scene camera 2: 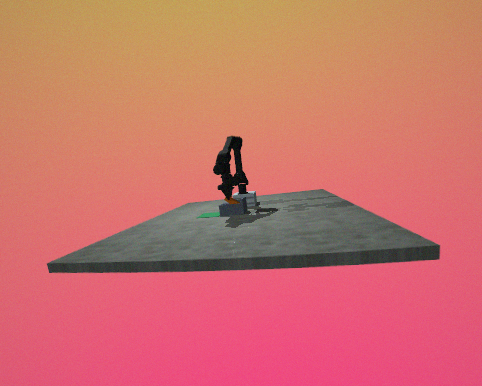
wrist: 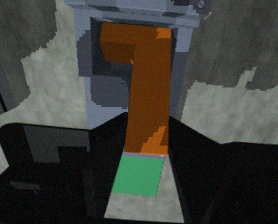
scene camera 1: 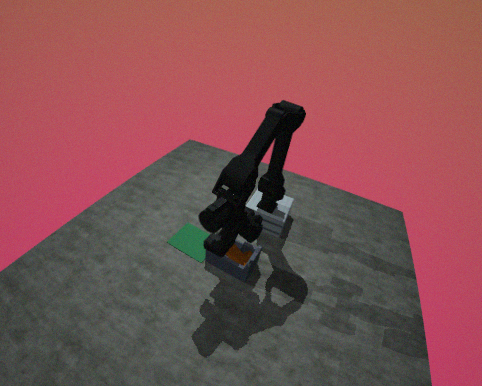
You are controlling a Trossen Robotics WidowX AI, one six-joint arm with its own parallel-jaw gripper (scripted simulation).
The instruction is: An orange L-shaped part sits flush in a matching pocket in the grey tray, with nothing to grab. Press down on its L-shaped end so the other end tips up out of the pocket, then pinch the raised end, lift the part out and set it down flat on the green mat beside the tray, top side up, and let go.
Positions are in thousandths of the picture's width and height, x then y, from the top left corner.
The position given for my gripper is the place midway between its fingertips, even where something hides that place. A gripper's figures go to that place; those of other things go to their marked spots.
Scene:
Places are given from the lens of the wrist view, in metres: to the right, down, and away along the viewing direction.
my gripper (wrist: 527, 533): 0.01, 0.01, 0.12
orange l-shaped part (wrist: 538, 217): 0.01, -0.05, 0.11
green mat (wrist: 484, 783): -0.01, 0.12, 0.26
The marked spots on the orange l-shaped part and the green mat are 0.23 m apart.

